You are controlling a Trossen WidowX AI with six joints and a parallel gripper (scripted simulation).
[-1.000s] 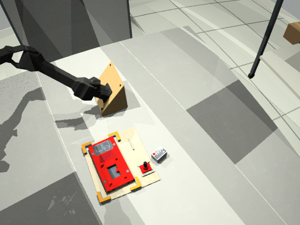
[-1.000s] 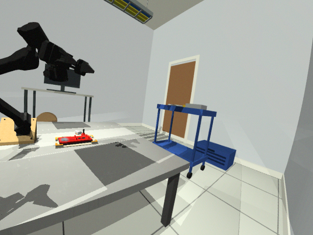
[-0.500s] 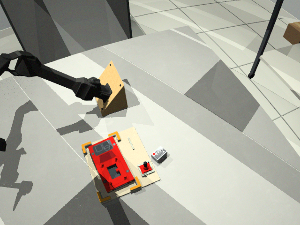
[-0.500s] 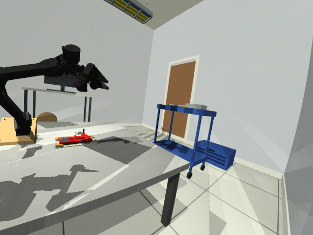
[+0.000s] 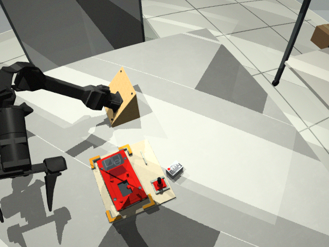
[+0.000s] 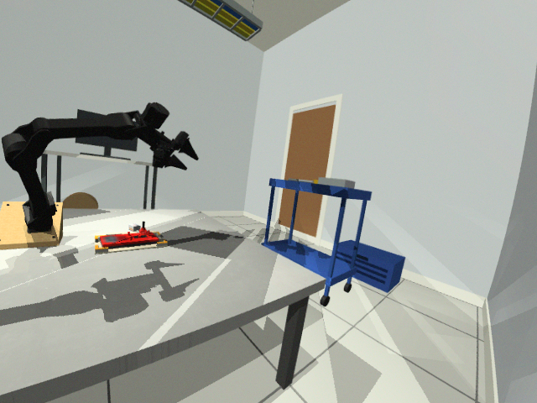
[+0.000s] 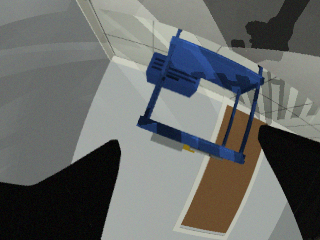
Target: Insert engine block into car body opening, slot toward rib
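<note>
Right now the grey engine block is 37 cm to the left of my gripper tip, 34 cm below it and 11 cm behind it.
</note>
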